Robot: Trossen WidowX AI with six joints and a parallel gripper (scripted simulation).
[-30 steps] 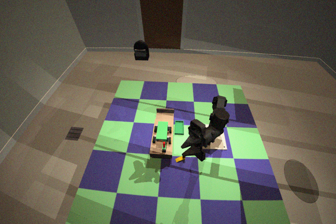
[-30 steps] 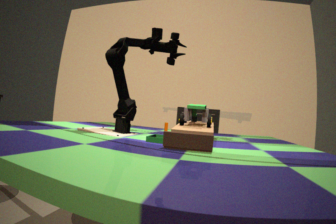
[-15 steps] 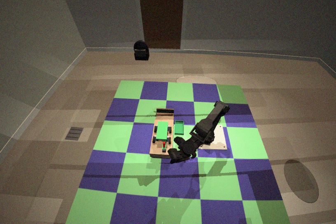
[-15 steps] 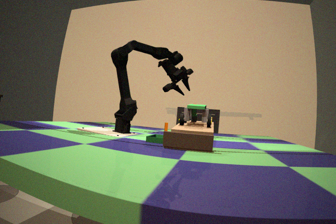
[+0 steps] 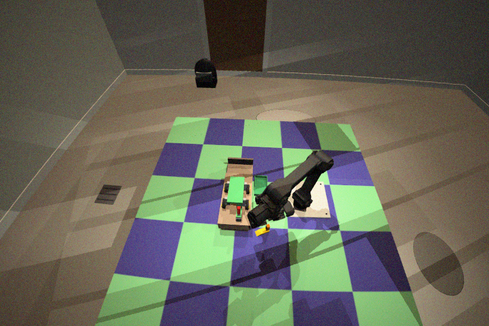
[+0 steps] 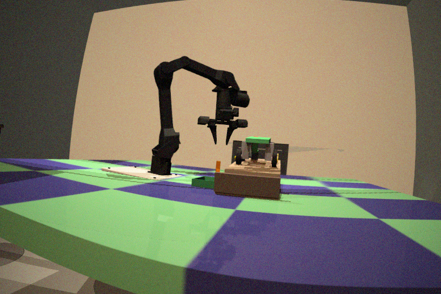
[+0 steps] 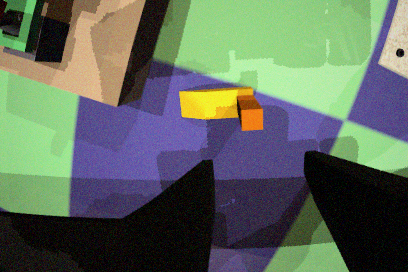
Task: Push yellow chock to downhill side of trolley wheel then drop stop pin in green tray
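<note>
My gripper tip is 11 cm above the yellow chock, 1 cm to the right of it and 1 cm short of it. Round my gripper tip: green tray: 23 cm to the right, 14 cm below, 8 cm ahead; red-headed stop pin: 14 cm ahead; trolley: 18 cm ahead, 10 cm to the right, 2 cm below.
</note>
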